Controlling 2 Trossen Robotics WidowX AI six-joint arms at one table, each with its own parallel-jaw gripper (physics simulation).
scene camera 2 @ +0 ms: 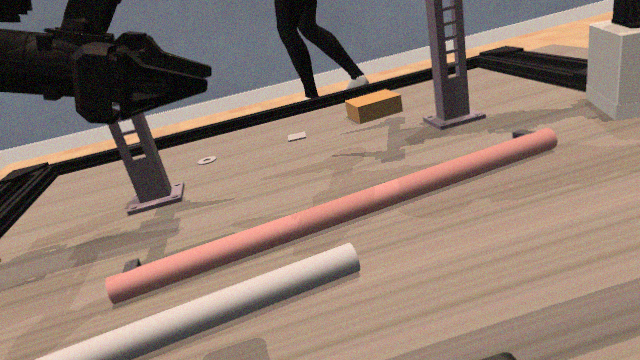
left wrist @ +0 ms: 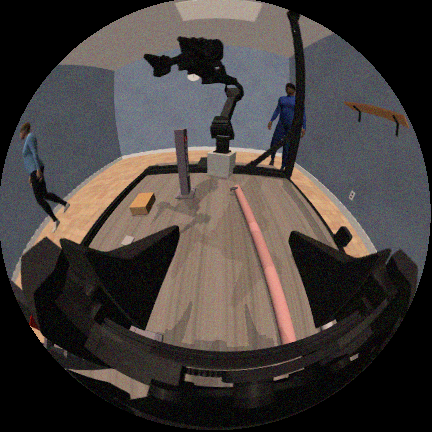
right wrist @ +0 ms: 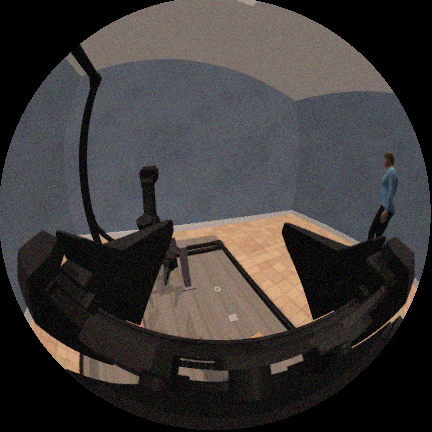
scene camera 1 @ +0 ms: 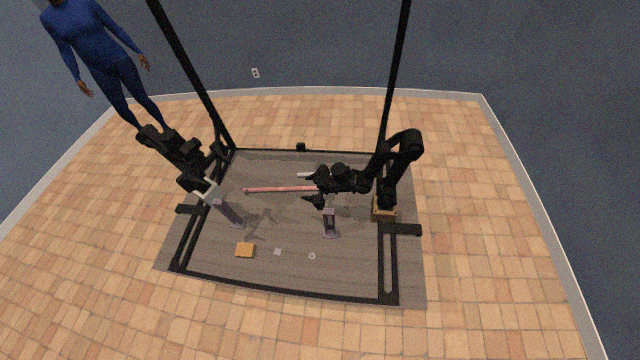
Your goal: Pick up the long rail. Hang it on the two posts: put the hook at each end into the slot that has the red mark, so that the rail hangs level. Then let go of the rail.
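Pixels of known places: left gripper, fingertip midpoint: (scene camera 2: 209,77) (left wrist: 236,234) (scene camera 1: 303,187); right gripper, fingertip midpoint: (left wrist: 158,46) (right wrist: 229,227) (scene camera 1: 220,173); left arm's base, origin of the base link: (scene camera 1: 385,203); right arm's base, origin of the base link: (left wrist: 221,151).
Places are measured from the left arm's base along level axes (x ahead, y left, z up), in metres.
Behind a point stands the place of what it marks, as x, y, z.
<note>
The long pink rail (scene camera 1: 280,189) {0.499, -0.061, -0.072} (scene camera 2: 330,215) {0.431, -0.091, -0.076} (left wrist: 267,265) {0.395, -0.079, -0.070} lies on the table; small dark hooks show near its ends in scene camera 2. One post (scene camera 1: 230,214) {0.647, 0.146, 0.030} (scene camera 2: 442,102) {0.646, 0.123, -0.060} (left wrist: 182,162) {0.646, 0.129, 0.023} stands at the left in scene camera 1, with a tiny red mark near its top in the left wrist view. The other post (scene camera 1: 329,224) {0.227, 0.108, -0.032} (scene camera 2: 150,177) {0.228, 0.106, -0.056} (right wrist: 185,270) {0.243, 0.120, 0.011} stands at the right in scene camera 1. My left gripper (scene camera 1: 305,187) {0.349, 0.000, 0.066} (scene camera 2: 209,77) {0.349, 0.000, 0.066} (left wrist: 236,234) {0.349, 0.000, 0.066} is open and empty above the rail's right part, hiding that end in scene camera 1. My right gripper (right wrist: 229,227) {0.538, 0.139, 0.332} is open and empty, raised well above the table.
A white bar (scene camera 1: 303,175) {0.401, -0.159, -0.074} (scene camera 2: 225,305) {0.328, -0.190, -0.074} lies beside the rail, partly behind my left gripper in scene camera 1. An orange block (scene camera 1: 244,250) {0.577, 0.265, -0.064} (scene camera 2: 375,106) {0.576, 0.230, -0.072} (left wrist: 143,204) {0.551, 0.235, -0.064}, a white tile (scene camera 1: 277,251) {0.439, 0.239, -0.091} (scene camera 2: 297,136) {0.439, 0.236, -0.091} and a small ring lie beyond the posts. A black frame edges the table.
</note>
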